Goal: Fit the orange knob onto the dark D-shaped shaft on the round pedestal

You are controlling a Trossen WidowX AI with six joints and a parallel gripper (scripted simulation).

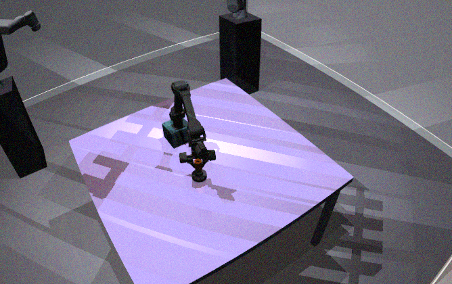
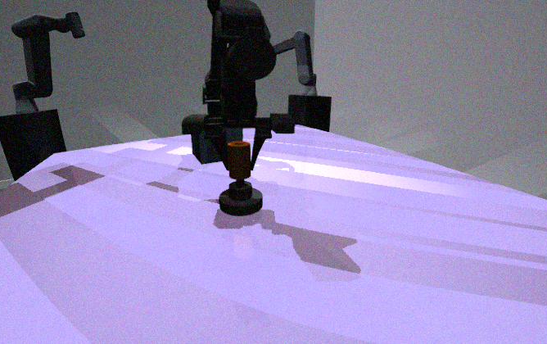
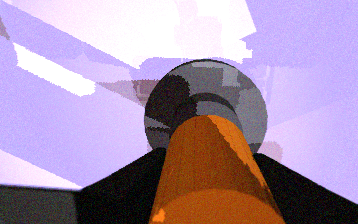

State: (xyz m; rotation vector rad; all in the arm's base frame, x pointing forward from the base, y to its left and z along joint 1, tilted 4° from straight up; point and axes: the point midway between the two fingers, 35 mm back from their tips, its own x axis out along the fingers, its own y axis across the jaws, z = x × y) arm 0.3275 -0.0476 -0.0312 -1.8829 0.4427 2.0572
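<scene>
Now: gripper tip 2 cm below the orange knob. The rest, counted from my gripper tip: dark round pedestal: 4 cm below.
</scene>
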